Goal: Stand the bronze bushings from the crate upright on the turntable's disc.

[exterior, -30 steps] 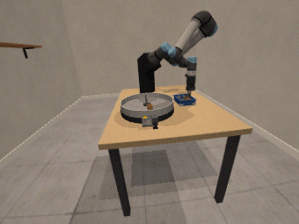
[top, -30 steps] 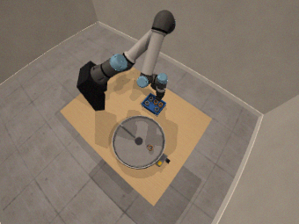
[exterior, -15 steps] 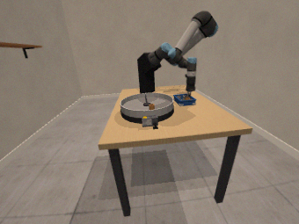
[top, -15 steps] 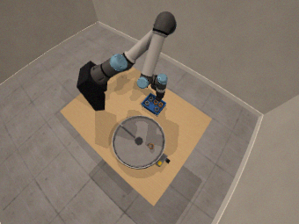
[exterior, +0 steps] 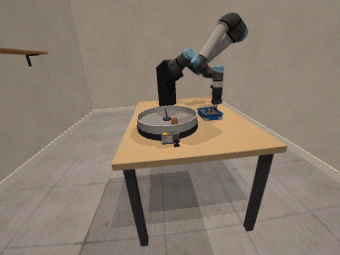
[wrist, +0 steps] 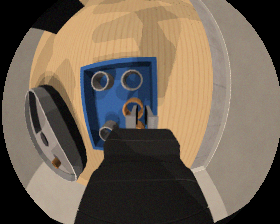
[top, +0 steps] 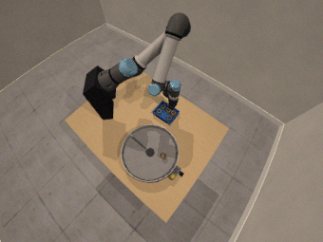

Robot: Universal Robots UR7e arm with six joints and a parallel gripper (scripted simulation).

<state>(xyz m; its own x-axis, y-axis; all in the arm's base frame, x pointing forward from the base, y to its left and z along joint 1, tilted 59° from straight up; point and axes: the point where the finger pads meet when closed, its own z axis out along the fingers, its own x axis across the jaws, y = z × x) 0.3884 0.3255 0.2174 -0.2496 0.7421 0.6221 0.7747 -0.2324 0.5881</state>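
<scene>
My hand is 40 mm to the left of the blue crate, 40 mm above it and 10 mm short of it. Round my hand: grey turntable disc (340 mm to the right, 240 mm ahead, 10 mm below).
</scene>
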